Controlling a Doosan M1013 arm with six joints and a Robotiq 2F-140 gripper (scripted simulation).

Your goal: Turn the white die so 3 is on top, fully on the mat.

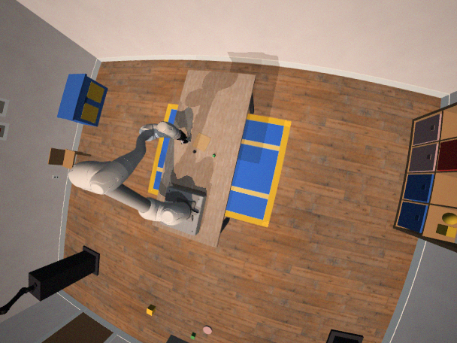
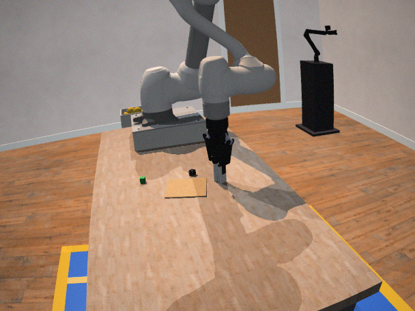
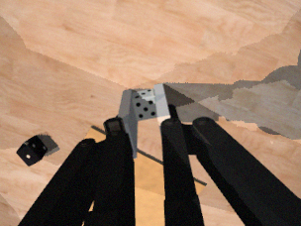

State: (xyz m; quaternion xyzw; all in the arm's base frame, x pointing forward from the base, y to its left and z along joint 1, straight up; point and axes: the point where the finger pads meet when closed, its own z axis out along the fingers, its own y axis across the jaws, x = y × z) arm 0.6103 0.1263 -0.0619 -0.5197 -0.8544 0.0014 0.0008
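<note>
Now: the tan mat 13 cm to the right of my hand and 3 cm below it. The rest, counted from my hand: black die: 10 cm behind, 8 cm to the right, 2 cm below; then green die: 10 cm behind, 27 cm to the right, 2 cm below; then white die: 2 cm below.
</note>
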